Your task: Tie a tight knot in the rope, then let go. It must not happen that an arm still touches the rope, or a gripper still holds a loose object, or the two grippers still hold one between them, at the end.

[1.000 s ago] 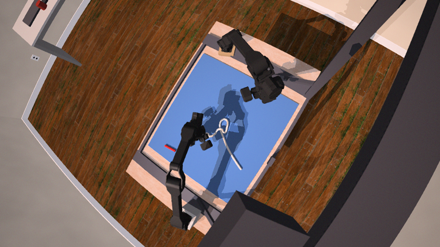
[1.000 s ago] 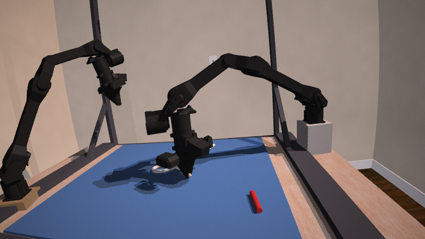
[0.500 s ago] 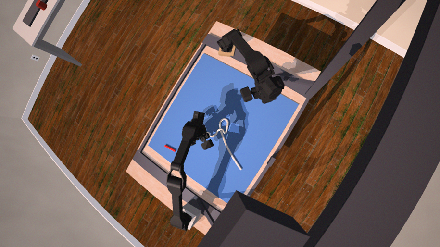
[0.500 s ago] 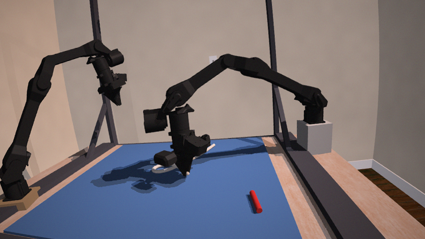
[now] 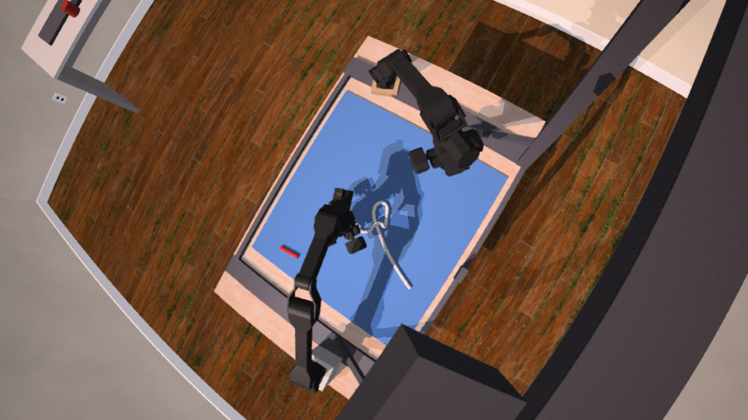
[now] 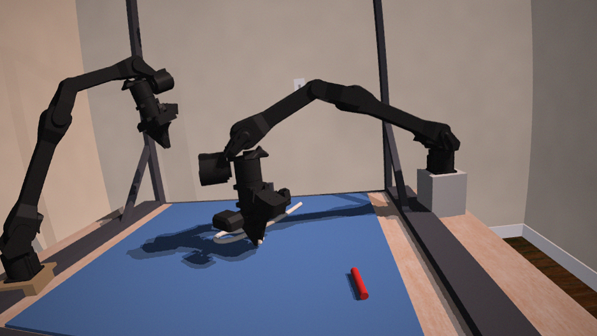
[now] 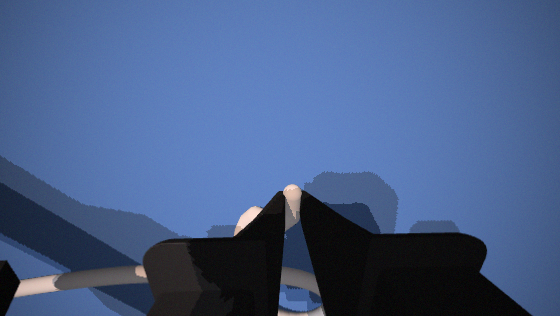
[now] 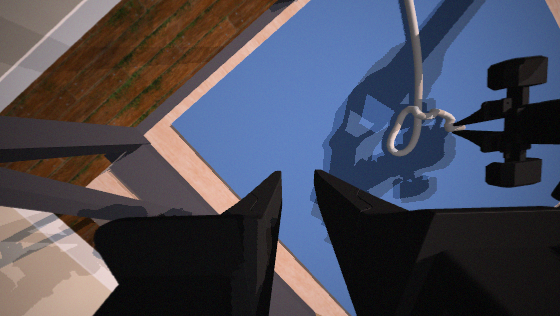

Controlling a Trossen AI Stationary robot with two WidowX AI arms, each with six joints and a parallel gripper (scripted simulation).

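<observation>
The blue mat lies 50 mm to the right of my left hand, 50 mm below it and 50 mm behind it. The rest, counted from my left hand: red cylinder: 220 mm ahead, 150 mm to the left, 40 mm below.
</observation>
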